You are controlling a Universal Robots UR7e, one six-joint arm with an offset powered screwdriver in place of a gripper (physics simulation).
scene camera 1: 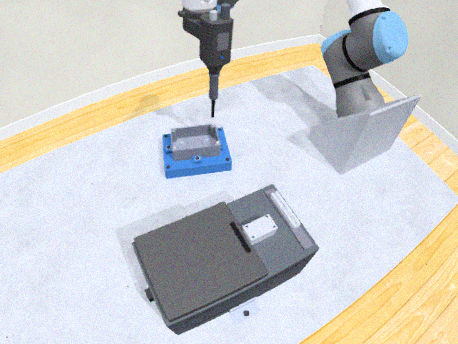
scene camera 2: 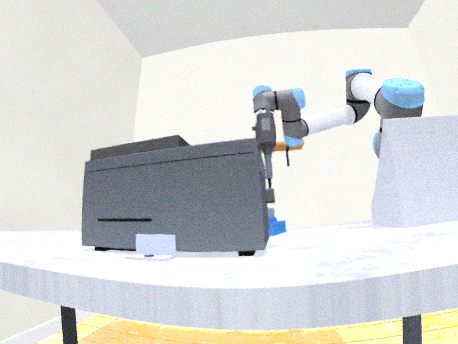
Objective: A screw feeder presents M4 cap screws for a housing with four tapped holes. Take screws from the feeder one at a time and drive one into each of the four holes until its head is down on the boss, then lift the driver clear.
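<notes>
My screwdriver (scene camera 1: 213,116) (scene camera 2: 269,184) points straight down, its thin dark tip raised a little above the back right corner of the grey housing (scene camera 1: 196,152) (scene camera 2: 271,213). No screw shows on the tip, and the tip touches nothing. The housing is an open box on a blue fixture (scene camera 1: 200,169) (scene camera 2: 277,227). Its corner bosses are too small to tell which hold screws. The dark grey feeder (scene camera 1: 200,262) (scene camera 2: 175,200) stands nearer the camera. A small dark spot, perhaps a screw, lies on the pale outlet plate (scene camera 1: 239,316) (scene camera 2: 167,258) at its front.
A white block (scene camera 1: 260,230) with small dark holes and a pale strip (scene camera 1: 285,208) sit on top of the feeder. A pale angled panel (scene camera 1: 367,132) (scene camera 2: 420,175) stands at the right, in front of the arm base (scene camera 1: 357,97). The table edge (scene camera 2: 225,305) runs across the front.
</notes>
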